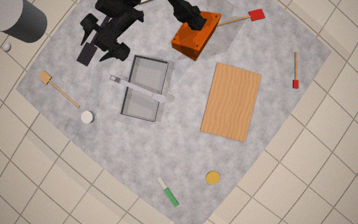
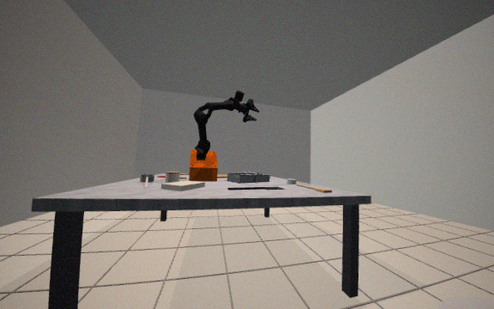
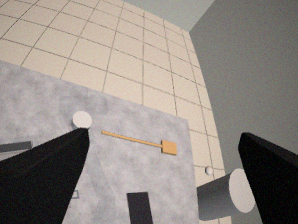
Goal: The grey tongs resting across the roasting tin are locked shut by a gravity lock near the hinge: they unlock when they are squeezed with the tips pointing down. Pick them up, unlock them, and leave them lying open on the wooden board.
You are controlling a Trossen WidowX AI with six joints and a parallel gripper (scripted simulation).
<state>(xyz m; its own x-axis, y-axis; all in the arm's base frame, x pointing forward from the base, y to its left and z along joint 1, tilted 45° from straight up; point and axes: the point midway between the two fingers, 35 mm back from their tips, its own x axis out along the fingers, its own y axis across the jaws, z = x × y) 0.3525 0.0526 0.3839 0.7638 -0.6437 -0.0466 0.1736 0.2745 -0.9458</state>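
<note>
My gripper tip is now 460 mm above the roasting tin, 150 mm to the right of it and 10 mm short of it. Also, from my gripper tip: black spatula: 490 mm below, 230 mm to the right, 90 mm behind; wooden board: 560 mm to the left, 480 mm below, 140 mm behind; white disc: 470 mm below, 280 mm ahead, 50 mm to the right.
</note>
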